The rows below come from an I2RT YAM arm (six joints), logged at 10 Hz.
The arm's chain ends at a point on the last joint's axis. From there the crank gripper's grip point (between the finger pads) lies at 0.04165 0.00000 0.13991 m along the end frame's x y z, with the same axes.
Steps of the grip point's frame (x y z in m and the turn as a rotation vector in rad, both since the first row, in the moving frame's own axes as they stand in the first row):
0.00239, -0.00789, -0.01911, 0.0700, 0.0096, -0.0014
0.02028, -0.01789, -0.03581, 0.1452, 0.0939, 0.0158
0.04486, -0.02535, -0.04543, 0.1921, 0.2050, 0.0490
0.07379, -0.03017, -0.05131, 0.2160, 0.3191, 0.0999
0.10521, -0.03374, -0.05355, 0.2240, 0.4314, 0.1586
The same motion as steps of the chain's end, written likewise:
0.00106, 0.00194, -0.01836, 0.0700, 0.0096, -0.0014
0.00724, 0.00128, -0.02988, 0.1452, 0.0939, 0.0158
0.01683, -0.00236, -0.03172, 0.1921, 0.2050, 0.0490
0.03112, -0.00841, -0.02856, 0.2160, 0.3191, 0.0999
0.04932, -0.01672, -0.02091, 0.2240, 0.4314, 0.1586

